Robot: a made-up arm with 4 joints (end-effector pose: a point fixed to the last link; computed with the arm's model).
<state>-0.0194 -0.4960 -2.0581 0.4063</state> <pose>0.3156 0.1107 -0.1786 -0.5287 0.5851 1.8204</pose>
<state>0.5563 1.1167 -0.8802 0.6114</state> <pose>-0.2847 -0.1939 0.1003 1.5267 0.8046 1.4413</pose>
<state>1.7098 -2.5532 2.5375 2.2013</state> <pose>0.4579 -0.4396 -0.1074 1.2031 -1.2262 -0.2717</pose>
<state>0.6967 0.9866 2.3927 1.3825</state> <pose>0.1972 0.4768 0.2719 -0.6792 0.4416 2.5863</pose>
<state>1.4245 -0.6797 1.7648 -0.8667</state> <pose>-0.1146 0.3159 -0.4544 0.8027 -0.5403 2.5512</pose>
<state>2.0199 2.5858 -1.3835 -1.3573</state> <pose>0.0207 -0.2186 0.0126 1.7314 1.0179 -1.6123</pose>
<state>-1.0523 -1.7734 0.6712 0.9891</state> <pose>0.3742 0.4426 -0.6269 0.8545 -0.6305 0.6155</pose>
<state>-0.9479 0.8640 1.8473 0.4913</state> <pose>-0.4487 -0.2382 0.3846 -0.8289 0.1236 -1.1686</pose>
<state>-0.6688 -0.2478 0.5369 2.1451</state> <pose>-0.4427 -0.4711 -0.1173 2.7972 1.1901 2.9655</pose>
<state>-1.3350 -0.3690 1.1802 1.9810</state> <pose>-0.3521 -0.5010 -0.2461 2.2063 1.1435 2.4319</pose>
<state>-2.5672 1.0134 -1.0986 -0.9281</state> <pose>-0.1255 0.0748 0.0003 0.8790 -0.1933 -3.1409</pose>
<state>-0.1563 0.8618 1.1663 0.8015</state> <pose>-0.5064 -0.0182 0.4645 -1.2417 0.7417 -1.9355</pose>
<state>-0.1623 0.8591 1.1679 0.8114</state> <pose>-0.5077 -0.0185 0.4639 -1.2463 0.7452 -1.9406</pose>
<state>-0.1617 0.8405 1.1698 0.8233</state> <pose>-0.5153 -0.0159 0.4526 -1.2339 0.7572 -1.9422</pose>
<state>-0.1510 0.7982 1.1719 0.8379</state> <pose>-0.5315 -0.0086 0.4249 -1.1951 0.7822 -1.9372</pose>
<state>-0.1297 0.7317 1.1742 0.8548</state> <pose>-0.5542 0.0045 0.3792 -1.1261 0.8194 -1.9214</pose>
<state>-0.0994 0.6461 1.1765 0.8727</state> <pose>-0.5783 0.0238 0.3180 -1.0271 0.8638 -1.8901</pose>
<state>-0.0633 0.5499 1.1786 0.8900</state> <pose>-0.5983 0.0481 0.2466 -0.9023 0.9079 -1.8402</pose>
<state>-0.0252 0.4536 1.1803 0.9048</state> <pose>-0.6103 0.0744 0.1731 -0.7625 0.9439 -1.7746</pose>
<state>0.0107 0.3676 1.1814 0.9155</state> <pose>-0.6139 0.0991 0.1063 -0.6253 0.9667 -1.7034</pose>
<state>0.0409 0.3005 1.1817 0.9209</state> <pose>-0.6117 0.1190 0.0534 -0.5109 0.9763 -1.6410</pose>
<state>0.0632 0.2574 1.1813 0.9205</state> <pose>-0.6077 0.1323 0.0189 -0.4337 0.9759 -1.5988</pose>
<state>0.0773 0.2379 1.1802 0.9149</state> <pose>-0.6046 0.1390 0.0026 -0.3957 0.9700 -1.5792</pose>
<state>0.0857 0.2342 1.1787 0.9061</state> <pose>-0.6029 0.1415 -0.0015 -0.3844 0.9620 -1.5749</pose>
